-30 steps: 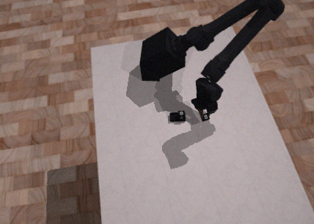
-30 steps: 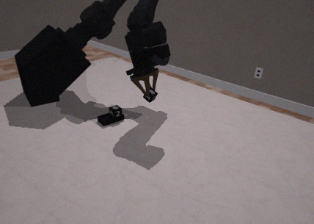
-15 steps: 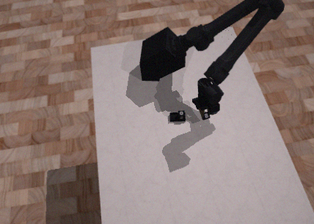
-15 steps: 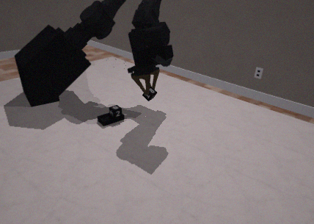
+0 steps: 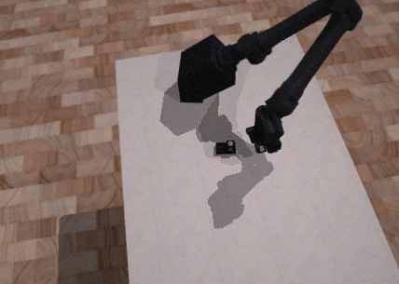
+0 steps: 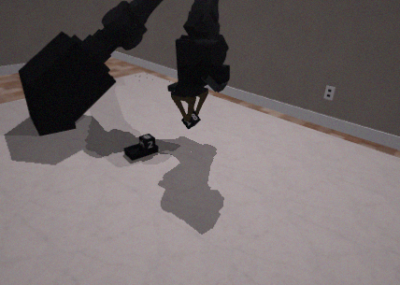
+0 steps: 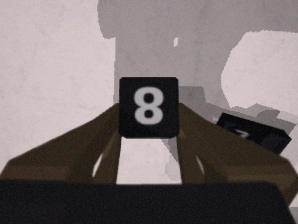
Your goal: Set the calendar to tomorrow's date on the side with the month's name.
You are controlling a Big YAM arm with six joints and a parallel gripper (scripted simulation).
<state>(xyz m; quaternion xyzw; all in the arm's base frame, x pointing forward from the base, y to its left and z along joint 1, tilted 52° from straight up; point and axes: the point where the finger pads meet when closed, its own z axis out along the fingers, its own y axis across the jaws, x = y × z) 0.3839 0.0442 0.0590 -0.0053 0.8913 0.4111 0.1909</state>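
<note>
My hand is 1 cm above the black digit cube. Also, from my hand: black tray (12 cm to the right, 8 cm below, 7 cm behind).
</note>
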